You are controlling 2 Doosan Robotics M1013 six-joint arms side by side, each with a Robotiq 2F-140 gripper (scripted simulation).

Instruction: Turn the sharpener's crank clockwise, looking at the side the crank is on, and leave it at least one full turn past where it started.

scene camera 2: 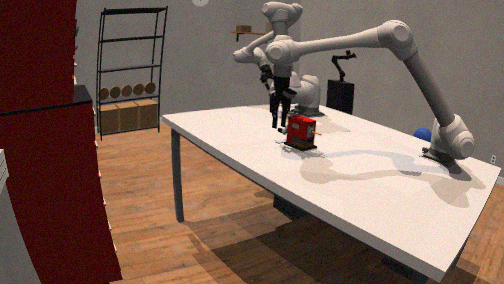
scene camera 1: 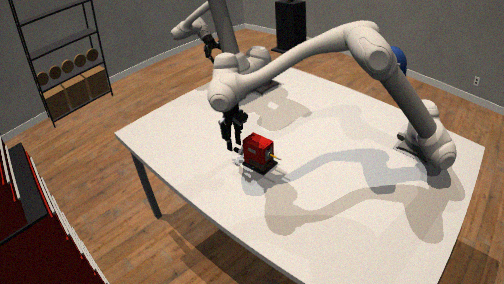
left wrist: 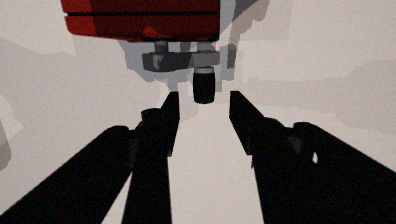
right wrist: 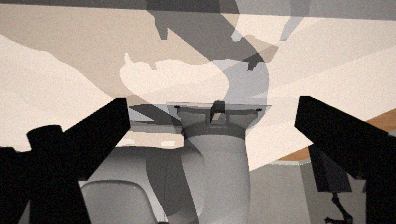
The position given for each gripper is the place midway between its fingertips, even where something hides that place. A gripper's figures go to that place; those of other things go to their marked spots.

Labels:
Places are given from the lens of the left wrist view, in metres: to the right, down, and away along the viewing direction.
left gripper (left wrist: 204, 105): 0.01, -0.01, 0.17
black handle (left wrist: 203, 78): 0.01, -0.03, 0.16

